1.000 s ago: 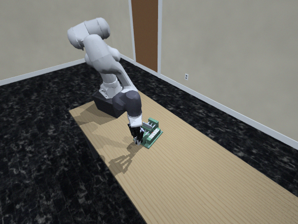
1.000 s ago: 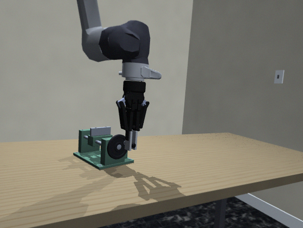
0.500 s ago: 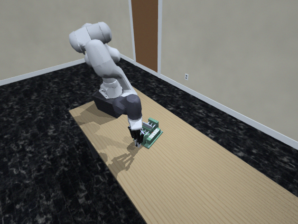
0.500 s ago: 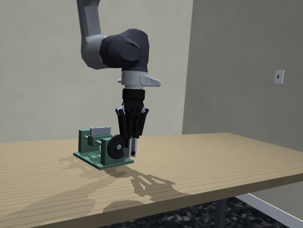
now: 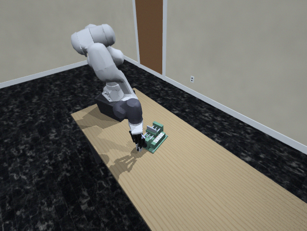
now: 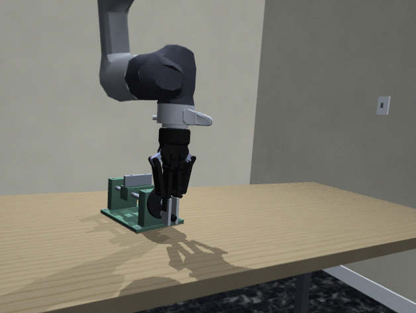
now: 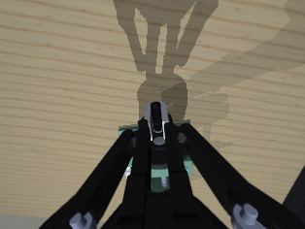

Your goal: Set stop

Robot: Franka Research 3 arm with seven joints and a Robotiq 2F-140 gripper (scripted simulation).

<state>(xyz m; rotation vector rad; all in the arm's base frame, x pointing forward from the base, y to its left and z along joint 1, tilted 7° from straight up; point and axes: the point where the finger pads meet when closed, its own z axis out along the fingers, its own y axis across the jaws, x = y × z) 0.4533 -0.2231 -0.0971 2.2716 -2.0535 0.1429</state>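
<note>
Now: the stop block 15 cm to the left of my hand and 3 cm above it. Also, from my hand: black handwheel 2 cm to the left, 1 cm below.
</note>
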